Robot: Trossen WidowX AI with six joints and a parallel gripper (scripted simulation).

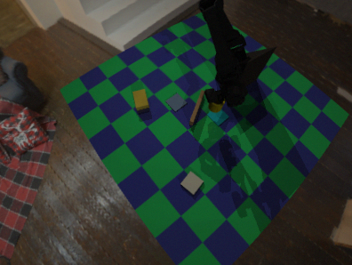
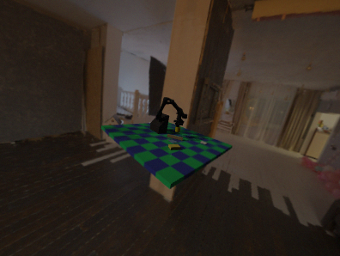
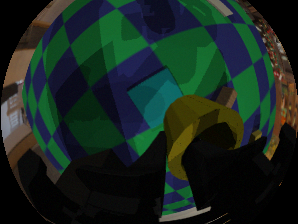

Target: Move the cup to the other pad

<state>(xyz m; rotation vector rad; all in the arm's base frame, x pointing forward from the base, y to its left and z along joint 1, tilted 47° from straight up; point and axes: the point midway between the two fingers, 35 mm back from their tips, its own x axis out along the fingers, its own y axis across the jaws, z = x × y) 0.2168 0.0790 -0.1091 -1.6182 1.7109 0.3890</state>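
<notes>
My gripper tip is now 1 cm to the right of the cyan pad and 12 cm above it. The rest, counted from my gripper tip: cup: 2 cm ahead, 1 cm to the right; beige pad: 31 cm ahead, 23 cm to the left, 10 cm below; brown stick: 8 cm ahead, 8 cm to the right, 10 cm below.
</notes>
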